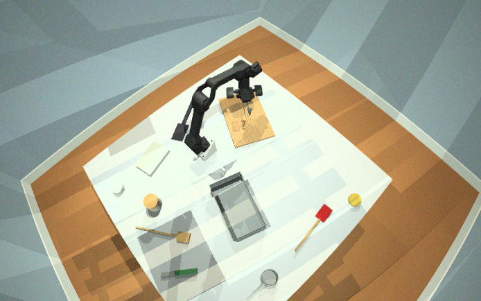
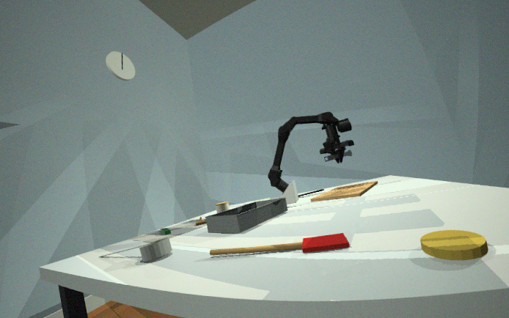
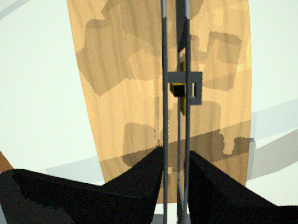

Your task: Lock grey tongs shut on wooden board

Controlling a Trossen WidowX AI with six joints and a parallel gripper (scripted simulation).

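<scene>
The yellow mark lies 40 mm ahead of my gripper tip, 40 mm above it and 20 mm to the right of it. The rest, counted from my gripper tip: black spatula 310 mm to the right, 210 mm behind, 150 mm below; roasting tin 410 mm ahead, 360 mm to the right, 130 mm below; wooden board 150 mm below.
</scene>
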